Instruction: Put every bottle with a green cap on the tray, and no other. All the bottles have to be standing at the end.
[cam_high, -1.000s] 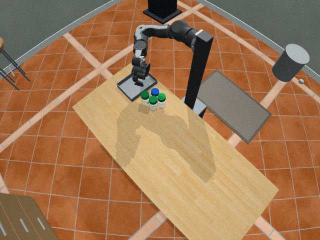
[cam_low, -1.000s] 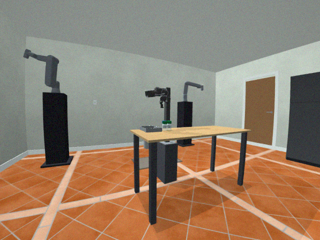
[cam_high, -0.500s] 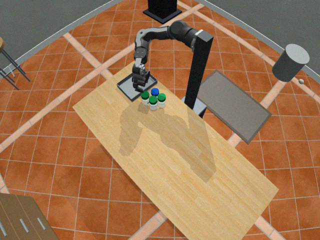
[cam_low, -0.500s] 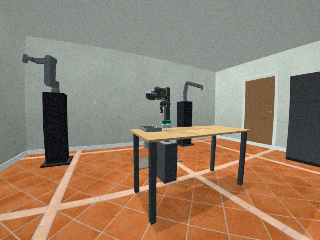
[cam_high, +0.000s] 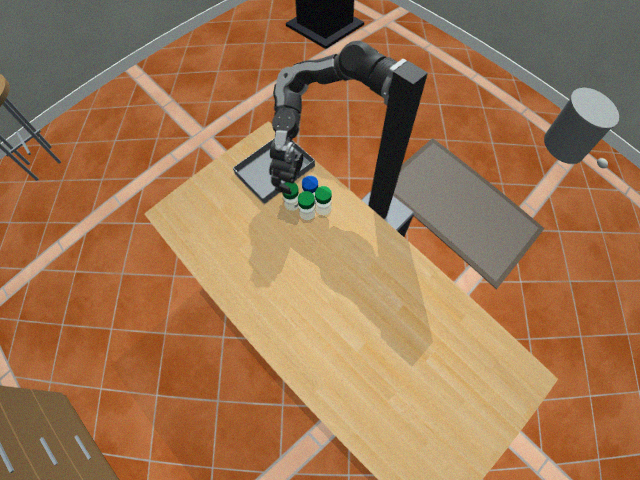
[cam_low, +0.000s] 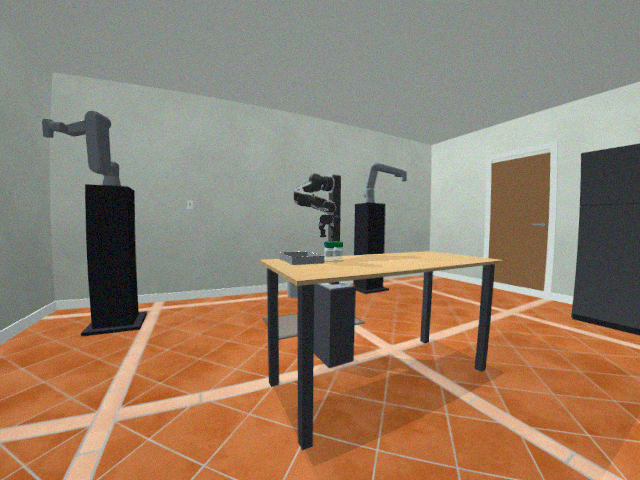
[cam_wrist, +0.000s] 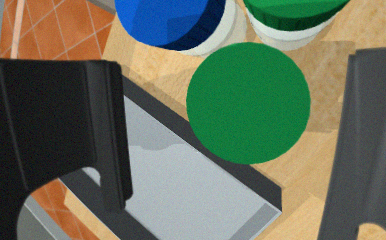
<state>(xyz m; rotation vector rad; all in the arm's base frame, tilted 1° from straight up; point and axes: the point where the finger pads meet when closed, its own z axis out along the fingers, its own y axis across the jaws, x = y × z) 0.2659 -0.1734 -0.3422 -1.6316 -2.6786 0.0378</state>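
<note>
Now: the blue-capped bottle 90 mm below my hand, 60 mm behind it and 40 mm to the left of it. Round my hand: tray: 140 mm to the right, 120 mm below, 60 mm behind.
</note>
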